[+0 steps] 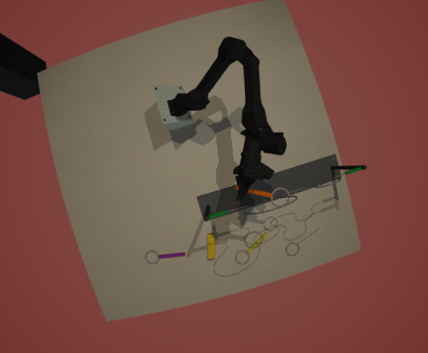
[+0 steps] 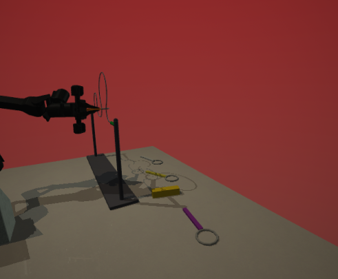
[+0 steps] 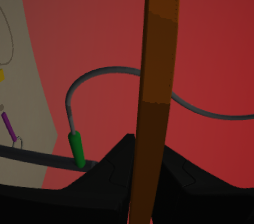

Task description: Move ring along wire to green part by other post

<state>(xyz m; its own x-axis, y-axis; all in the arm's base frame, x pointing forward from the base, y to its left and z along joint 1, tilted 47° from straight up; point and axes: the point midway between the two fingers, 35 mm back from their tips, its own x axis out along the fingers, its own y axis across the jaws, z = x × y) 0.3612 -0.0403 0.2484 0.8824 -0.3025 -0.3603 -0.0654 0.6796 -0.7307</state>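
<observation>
Right now the orange-handled ring is 10 mm ahead of my gripper tip, 80 mm to the left of it and 10 mm below it. Round my gripper tip: yellow-handled ring 280 mm ahead, 340 mm below; then grey-handled ring 320 mm ahead, 230 mm to the left, 340 mm below; then yellow block 200 mm ahead, 160 mm to the right, 330 mm below.
</observation>
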